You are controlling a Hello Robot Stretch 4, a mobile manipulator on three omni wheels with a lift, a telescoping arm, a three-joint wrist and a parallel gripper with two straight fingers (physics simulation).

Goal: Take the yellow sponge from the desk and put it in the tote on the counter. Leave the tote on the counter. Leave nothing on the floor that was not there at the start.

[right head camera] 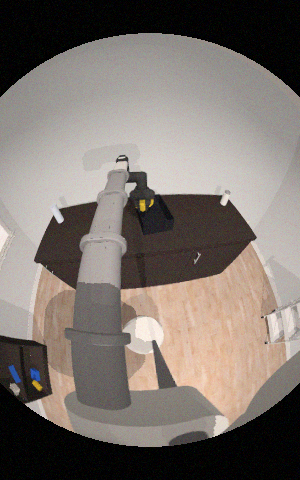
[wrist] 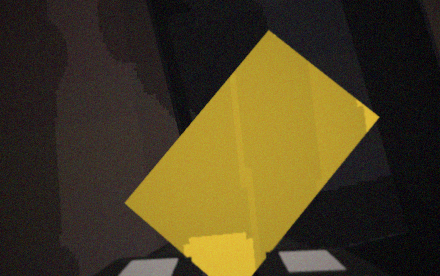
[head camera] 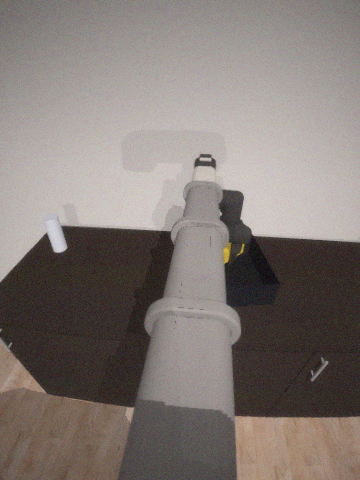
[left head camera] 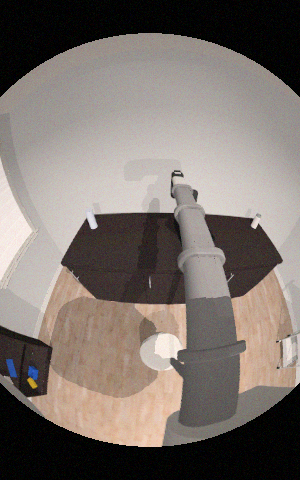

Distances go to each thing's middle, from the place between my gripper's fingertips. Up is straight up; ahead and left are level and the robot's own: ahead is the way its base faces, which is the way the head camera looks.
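Labels:
Black tote [head camera: 250, 280]: my hand 9 cm above it, 9 cm short of it, 7 cm to the left of it. Yellow sponge [wrist: 231, 186]: 1 cm to the right of my hand, 5 cm ahead of it, 2 cm above it.

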